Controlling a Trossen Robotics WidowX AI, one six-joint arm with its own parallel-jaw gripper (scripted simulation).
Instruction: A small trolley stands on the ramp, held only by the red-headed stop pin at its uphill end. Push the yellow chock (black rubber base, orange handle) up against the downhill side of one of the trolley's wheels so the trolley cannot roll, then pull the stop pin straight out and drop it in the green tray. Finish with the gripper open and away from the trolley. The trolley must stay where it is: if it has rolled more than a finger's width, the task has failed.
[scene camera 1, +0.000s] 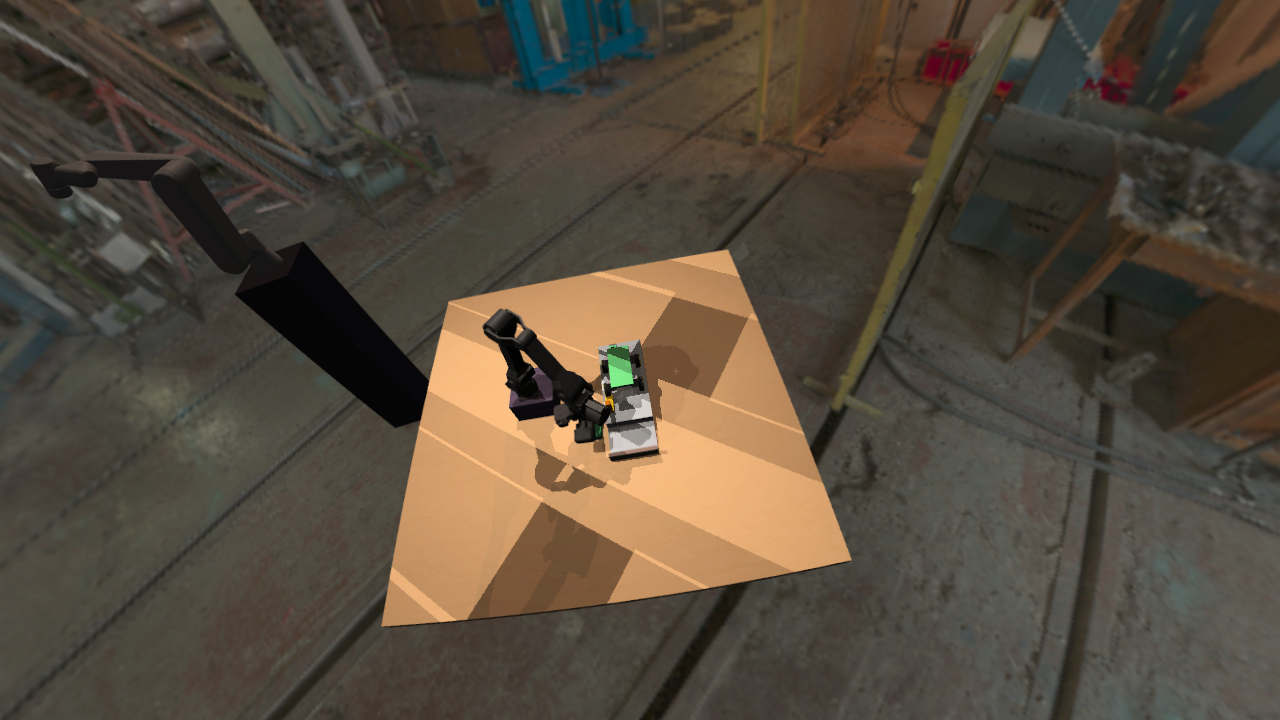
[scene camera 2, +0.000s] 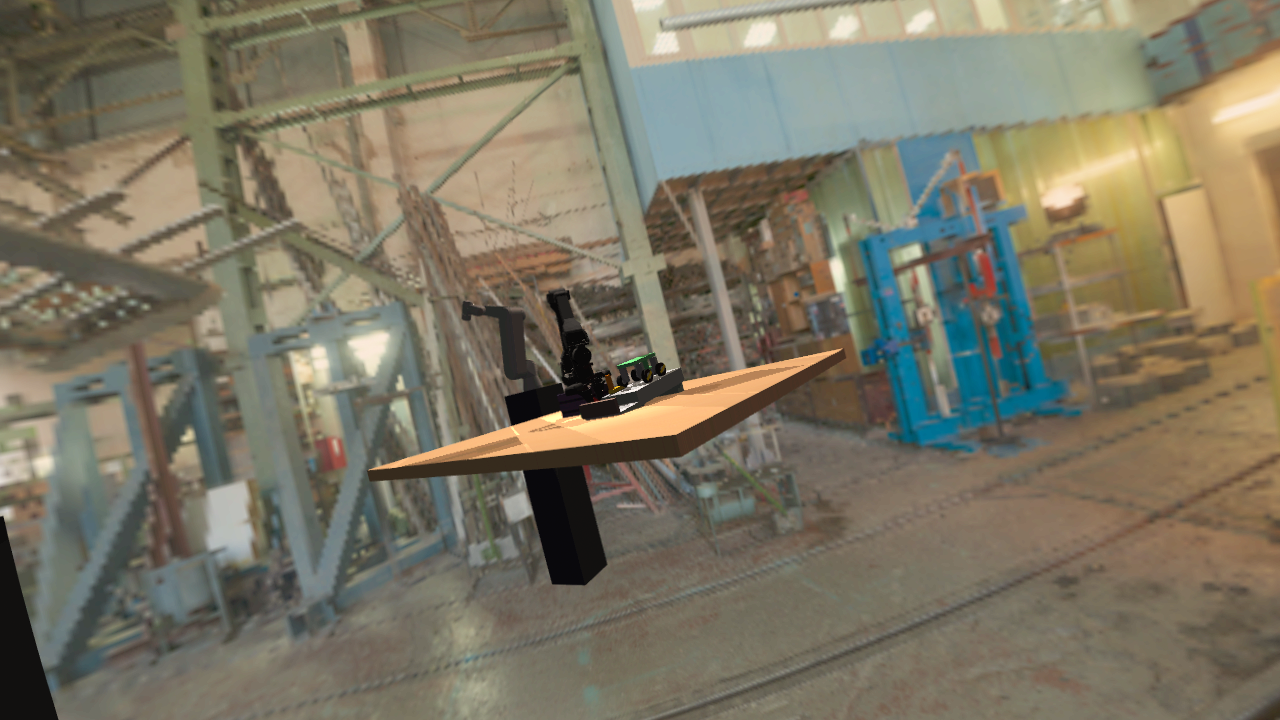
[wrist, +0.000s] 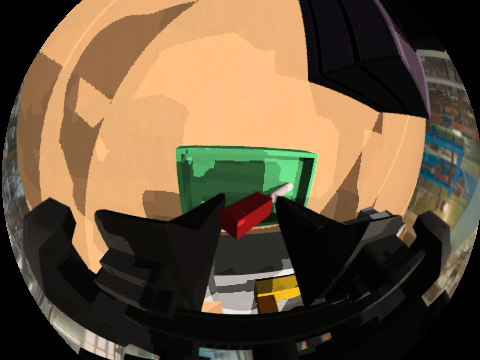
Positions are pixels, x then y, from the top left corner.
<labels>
The gripper shows in scene camera 1, in scene camera 2 (597, 405) and in the wrist view. The same spot on the gripper: (wrist: 154, 266) is (scene camera 1: 580, 424).
</labels>
